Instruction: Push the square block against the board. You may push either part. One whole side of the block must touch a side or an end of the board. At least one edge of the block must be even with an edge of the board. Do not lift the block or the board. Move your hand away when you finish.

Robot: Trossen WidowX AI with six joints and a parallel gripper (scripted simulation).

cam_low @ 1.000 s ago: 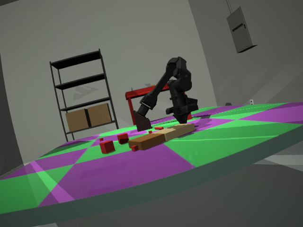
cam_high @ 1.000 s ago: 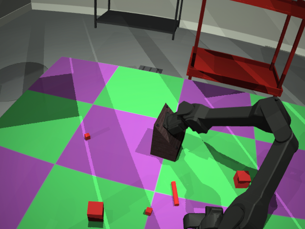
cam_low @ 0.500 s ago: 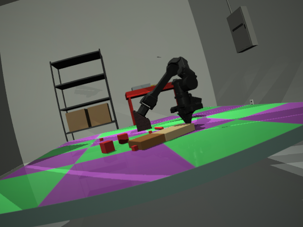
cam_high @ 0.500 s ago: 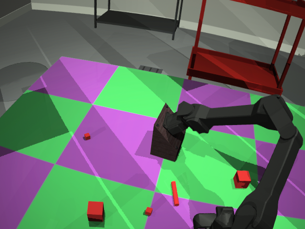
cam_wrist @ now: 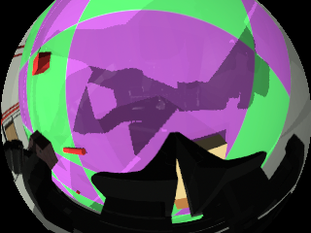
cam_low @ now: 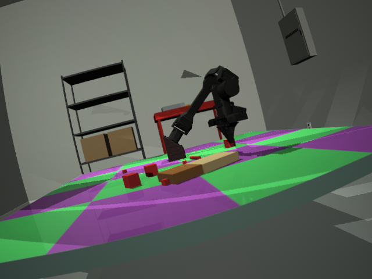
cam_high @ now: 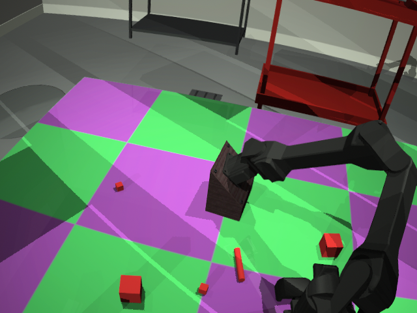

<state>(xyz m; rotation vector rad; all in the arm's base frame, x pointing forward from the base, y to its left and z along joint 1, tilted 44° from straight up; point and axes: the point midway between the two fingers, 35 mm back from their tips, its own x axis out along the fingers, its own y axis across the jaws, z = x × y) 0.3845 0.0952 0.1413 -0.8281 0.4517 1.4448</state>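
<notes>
My gripper tip is 70 mm short of the board, 110 mm to the left of it and 40 mm above it. From my gripper tip the other things lie so: red rod 190 mm behind, 110 mm to the right, 40 mm below; square block 120 mm ahead, 220 mm to the right, 40 mm below.
</notes>
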